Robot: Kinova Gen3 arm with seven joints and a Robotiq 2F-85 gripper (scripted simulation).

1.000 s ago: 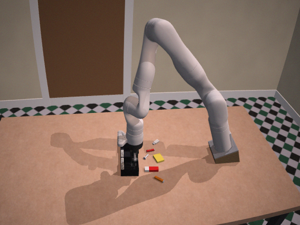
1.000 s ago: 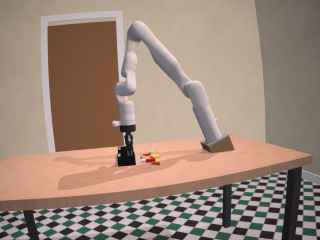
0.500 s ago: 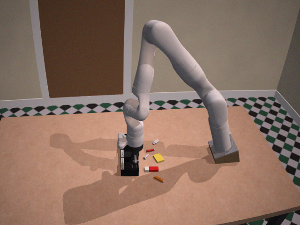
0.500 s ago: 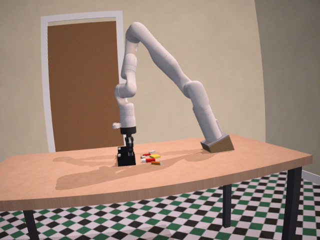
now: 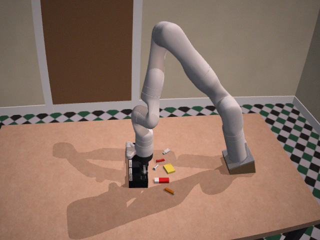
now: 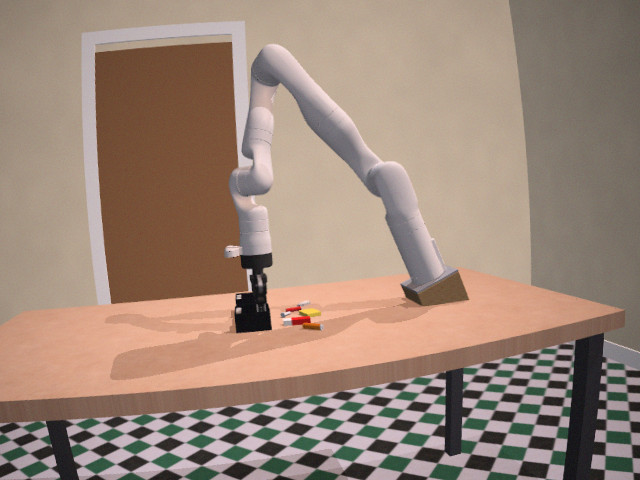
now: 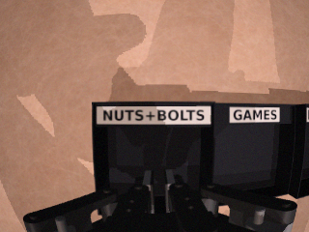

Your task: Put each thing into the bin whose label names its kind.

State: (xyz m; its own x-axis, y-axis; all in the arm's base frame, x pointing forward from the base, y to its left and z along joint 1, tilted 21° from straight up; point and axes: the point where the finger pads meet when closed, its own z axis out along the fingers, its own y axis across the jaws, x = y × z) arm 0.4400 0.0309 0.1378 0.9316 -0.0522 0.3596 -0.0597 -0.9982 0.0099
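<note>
Right now the red battery is 110 mm to the right of my hand, 100 mm behind it and 30 mm below it. The rest, counted from my hand: bolt: 70 mm to the right, 70 mm behind, 30 mm below; orange battery: 100 mm behind, 90 mm to the left, 30 mm below; red-and-white block: 80 mm behind, 30 mm below, 20 mm to the left.
</note>
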